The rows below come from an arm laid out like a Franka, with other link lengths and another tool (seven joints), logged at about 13 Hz.
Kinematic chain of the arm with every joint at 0, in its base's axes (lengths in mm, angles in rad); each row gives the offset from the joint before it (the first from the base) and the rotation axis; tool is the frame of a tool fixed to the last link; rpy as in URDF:
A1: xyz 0 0 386.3 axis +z
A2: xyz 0 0 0 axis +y
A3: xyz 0 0 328.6 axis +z
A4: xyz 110.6 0 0 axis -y
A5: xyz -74.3 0 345.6 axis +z
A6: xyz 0 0 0 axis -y
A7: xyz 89.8 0 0 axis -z
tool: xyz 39 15 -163.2 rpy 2.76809 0 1.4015
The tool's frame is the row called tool.
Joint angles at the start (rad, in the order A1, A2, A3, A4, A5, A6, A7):
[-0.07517 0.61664 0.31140 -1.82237 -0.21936 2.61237 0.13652]
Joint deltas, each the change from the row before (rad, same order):
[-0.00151 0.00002 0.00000 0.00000 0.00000 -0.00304 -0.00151]
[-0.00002 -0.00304 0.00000 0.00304 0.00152 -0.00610 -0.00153]
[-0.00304 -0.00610 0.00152 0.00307 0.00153 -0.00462 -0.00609]
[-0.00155 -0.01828 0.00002 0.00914 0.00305 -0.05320 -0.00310]
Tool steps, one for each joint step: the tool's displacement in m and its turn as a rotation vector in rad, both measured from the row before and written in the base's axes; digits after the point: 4 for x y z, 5 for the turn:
[-0.0002 -0.0011 -0.0005 -0.00131 0.00273 0.00006]
[0.0007 -0.0003 0.0024 -0.00107 0.00000 0.00001]
[0.0015 -0.0013 0.0050 -0.00078 -0.00498 0.00264]
[-0.0012 -0.0035 0.0080 -0.01598 0.02360 -0.00090]

